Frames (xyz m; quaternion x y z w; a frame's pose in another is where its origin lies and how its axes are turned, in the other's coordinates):
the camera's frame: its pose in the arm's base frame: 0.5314 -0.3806 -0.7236 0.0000 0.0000 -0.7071 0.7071
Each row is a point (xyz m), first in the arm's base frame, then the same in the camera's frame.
Working: the arm's base frame: its pose in the camera's frame: -0.3806 -0.5314 0.7236 0.0000 0.0000 0.7071 0.7071

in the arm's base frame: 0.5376 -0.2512 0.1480
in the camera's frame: -0.1294 0.0062 0.8716
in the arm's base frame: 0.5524 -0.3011 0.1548
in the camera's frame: -0.0795 0.0210 0.8784
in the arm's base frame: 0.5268 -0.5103 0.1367
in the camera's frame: 0.1297 -0.0046 0.8603
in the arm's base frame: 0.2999 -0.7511 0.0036
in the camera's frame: 0.3705 -0.2315 0.7272
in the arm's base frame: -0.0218 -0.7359 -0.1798
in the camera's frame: 0.3553 -0.5532 0.5438
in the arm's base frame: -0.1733 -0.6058 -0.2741
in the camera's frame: 0.2252 -0.7047 0.4495
